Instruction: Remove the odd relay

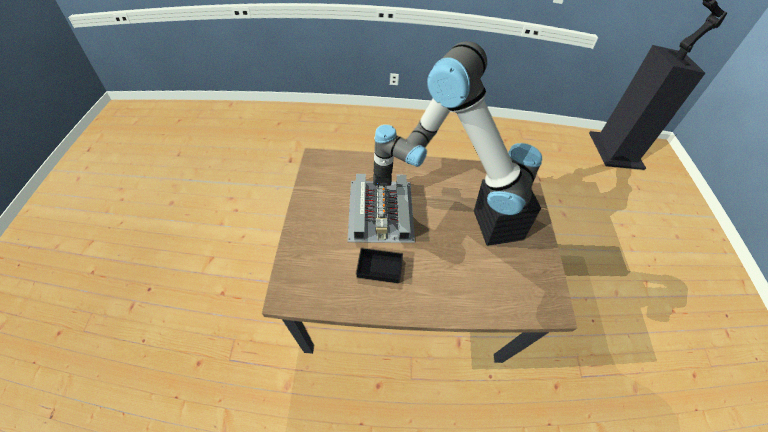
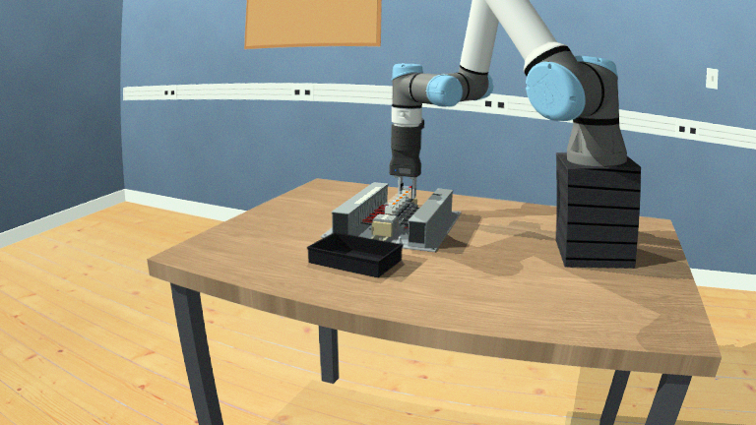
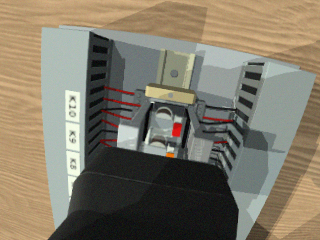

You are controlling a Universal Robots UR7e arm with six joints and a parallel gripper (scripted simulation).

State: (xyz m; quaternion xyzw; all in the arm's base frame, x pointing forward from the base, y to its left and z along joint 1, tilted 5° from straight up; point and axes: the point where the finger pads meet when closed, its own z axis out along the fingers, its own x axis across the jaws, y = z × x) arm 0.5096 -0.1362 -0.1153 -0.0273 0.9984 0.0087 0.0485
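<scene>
My gripper is now 10 mm above the relay. The rest, counted from my hand: relay panel 90 mm to the left, 30 mm below; then black parts tray 360 mm to the left, 50 mm below, 10 mm behind.
</scene>
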